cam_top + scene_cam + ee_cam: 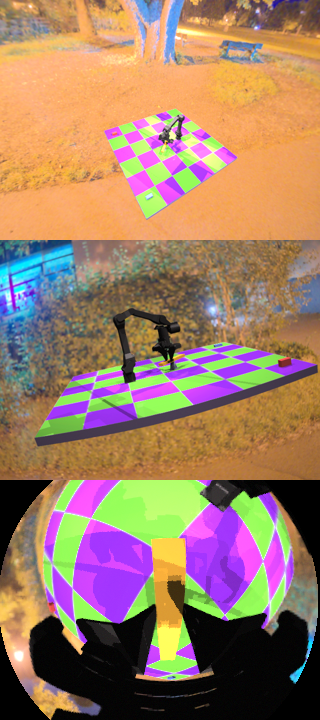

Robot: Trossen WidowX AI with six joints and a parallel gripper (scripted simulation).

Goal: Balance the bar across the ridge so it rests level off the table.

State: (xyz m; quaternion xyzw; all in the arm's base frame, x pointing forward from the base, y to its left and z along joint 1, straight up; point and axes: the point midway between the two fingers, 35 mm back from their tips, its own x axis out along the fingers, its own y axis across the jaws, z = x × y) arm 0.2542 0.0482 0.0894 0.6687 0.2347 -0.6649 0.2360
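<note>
Now: gripper tip 2 cm to the right of the bar and 2 cm short of it. From my gripper tip the other things lie so: blue block: 49 cm ahead, 45 cm to the left, 5 cm below; red block: 55 cm to the right, 49 cm ahead, 4 cm below.
</note>
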